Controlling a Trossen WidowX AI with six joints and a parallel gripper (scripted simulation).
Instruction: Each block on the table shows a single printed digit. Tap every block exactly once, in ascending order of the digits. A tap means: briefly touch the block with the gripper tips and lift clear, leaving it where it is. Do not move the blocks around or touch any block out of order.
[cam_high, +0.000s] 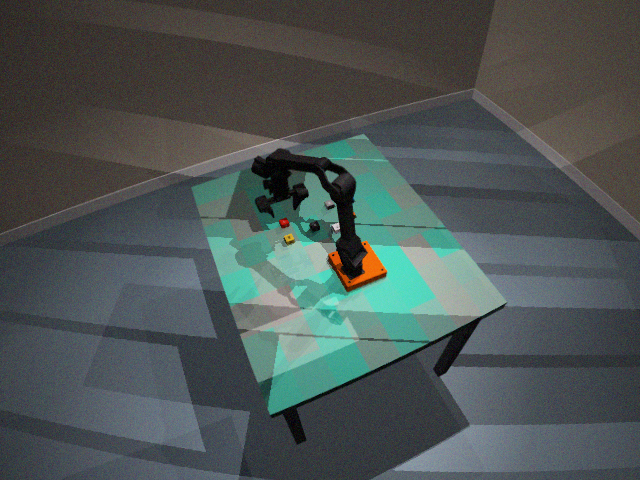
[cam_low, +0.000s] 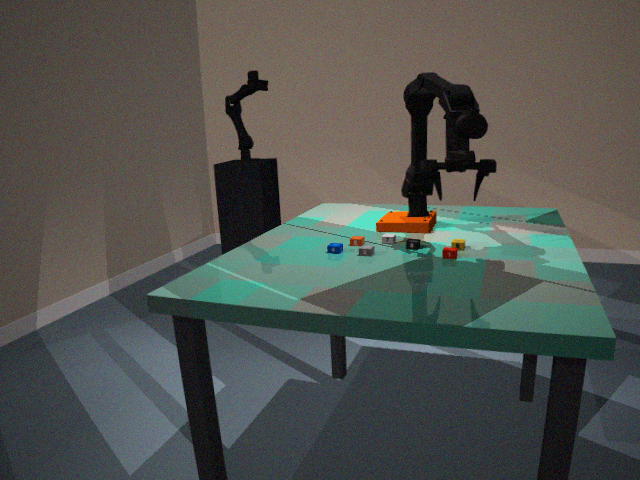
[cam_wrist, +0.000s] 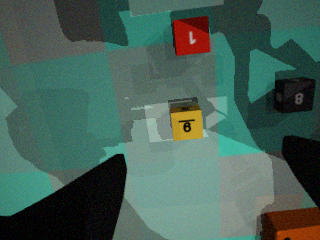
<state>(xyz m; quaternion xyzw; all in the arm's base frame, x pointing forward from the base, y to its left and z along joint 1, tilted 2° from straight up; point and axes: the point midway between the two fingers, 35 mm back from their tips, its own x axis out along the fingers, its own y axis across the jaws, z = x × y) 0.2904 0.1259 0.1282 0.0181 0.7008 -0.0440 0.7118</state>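
Right now the red block is 12 cm below my gripper tip, 6 cm ahead of it and 2 cm to the right of it. From my gripper tip the other things lie so: black block 12 cm below, 11 cm to the right, 2 cm behind; white block 19 cm to the right, 12 cm below, 7 cm behind; yellow block 12 cm below, 3 cm behind.
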